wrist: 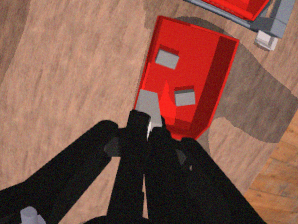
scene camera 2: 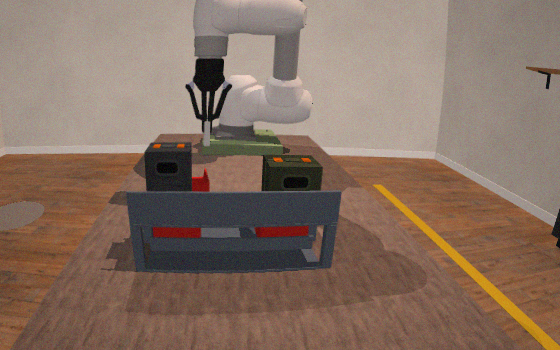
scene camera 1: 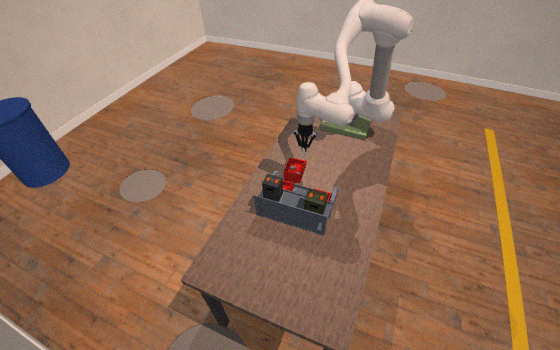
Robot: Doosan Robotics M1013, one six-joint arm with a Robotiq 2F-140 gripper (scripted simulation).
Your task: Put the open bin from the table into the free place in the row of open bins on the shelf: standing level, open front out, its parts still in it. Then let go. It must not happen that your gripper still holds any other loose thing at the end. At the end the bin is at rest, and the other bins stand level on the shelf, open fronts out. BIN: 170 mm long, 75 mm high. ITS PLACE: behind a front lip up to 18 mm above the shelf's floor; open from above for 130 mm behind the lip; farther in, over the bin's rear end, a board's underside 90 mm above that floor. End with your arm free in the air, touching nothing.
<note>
In view: my gripper (scene camera 2: 206, 144) and a bin (wrist: 205, 61).
My gripper is seen too in the wrist view (wrist: 145, 104).
</note>
